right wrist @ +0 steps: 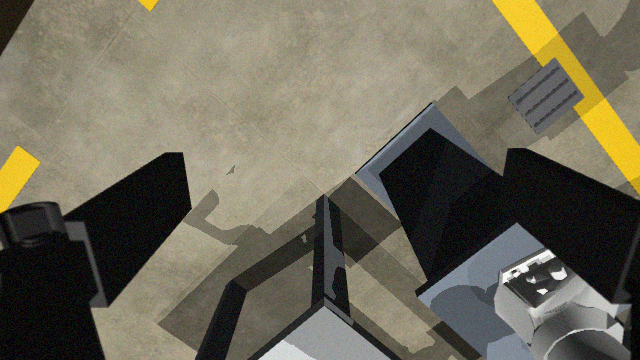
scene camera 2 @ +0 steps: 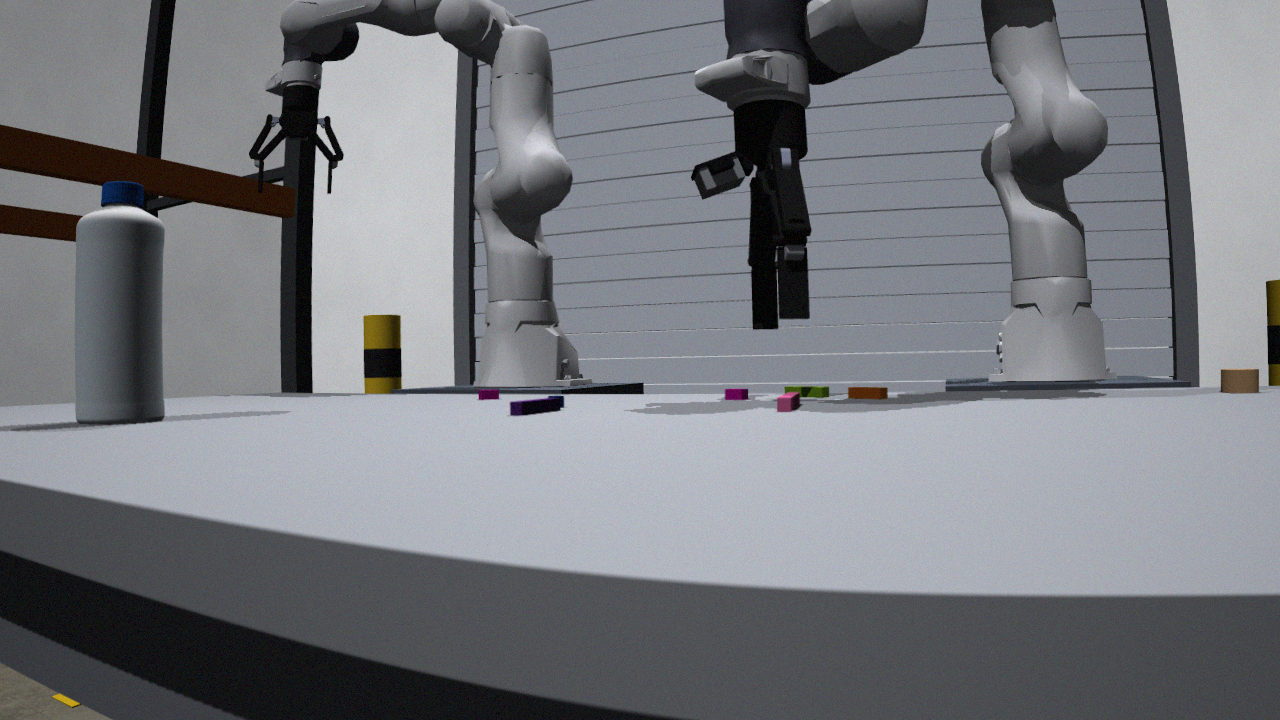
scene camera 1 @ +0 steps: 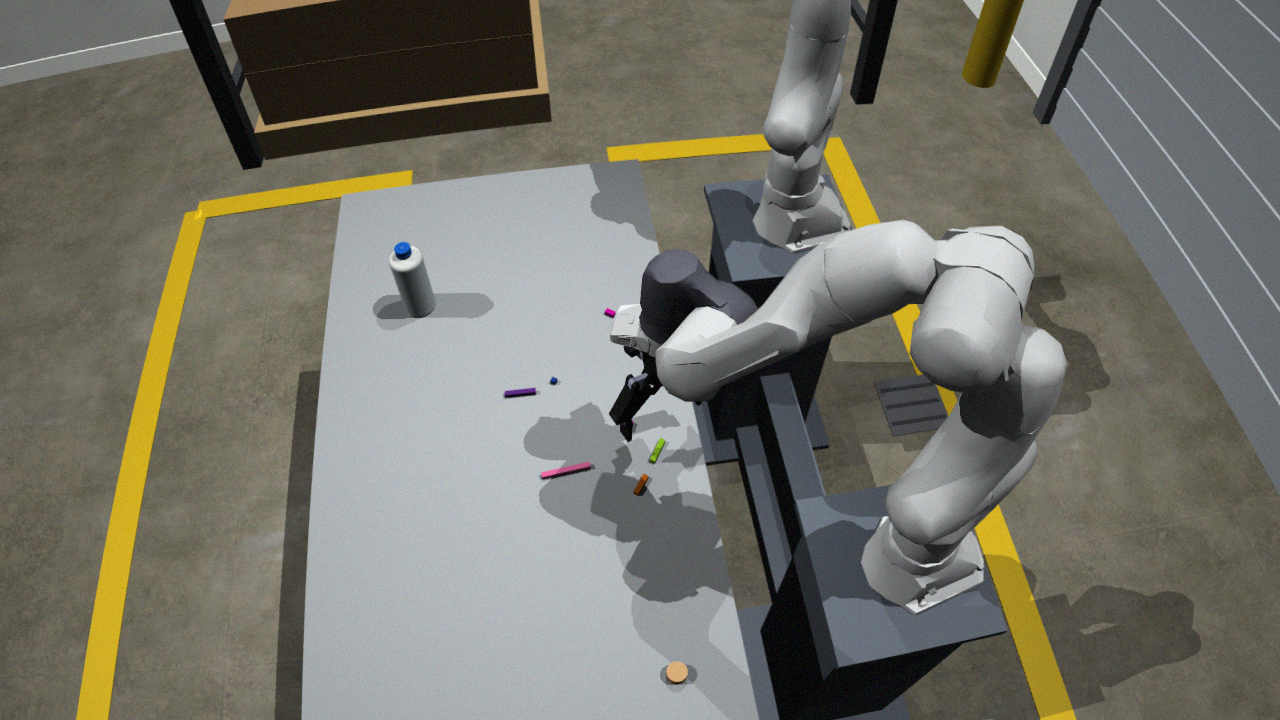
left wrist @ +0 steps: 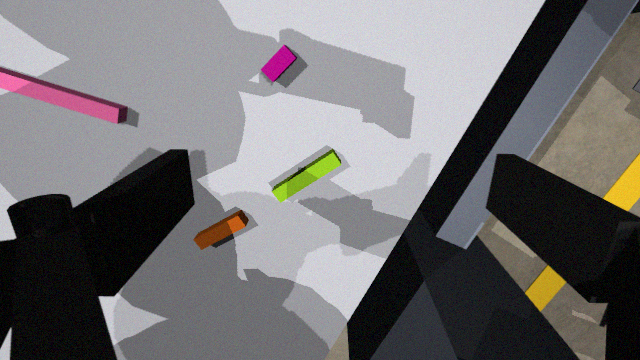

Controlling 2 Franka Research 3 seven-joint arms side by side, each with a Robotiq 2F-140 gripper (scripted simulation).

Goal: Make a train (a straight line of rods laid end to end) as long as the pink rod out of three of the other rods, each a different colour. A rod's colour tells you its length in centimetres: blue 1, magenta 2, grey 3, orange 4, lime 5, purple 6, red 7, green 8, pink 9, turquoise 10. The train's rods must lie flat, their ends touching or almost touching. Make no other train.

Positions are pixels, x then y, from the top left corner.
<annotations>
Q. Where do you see an orange rod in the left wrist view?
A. At 231, 224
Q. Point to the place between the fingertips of the right gripper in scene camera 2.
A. At 294, 191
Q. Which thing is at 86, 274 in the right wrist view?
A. The right gripper.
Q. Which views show the left gripper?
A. Scene camera 2, scene camera 1 and the left wrist view only.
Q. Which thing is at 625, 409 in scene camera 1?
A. The left gripper.
</annotations>
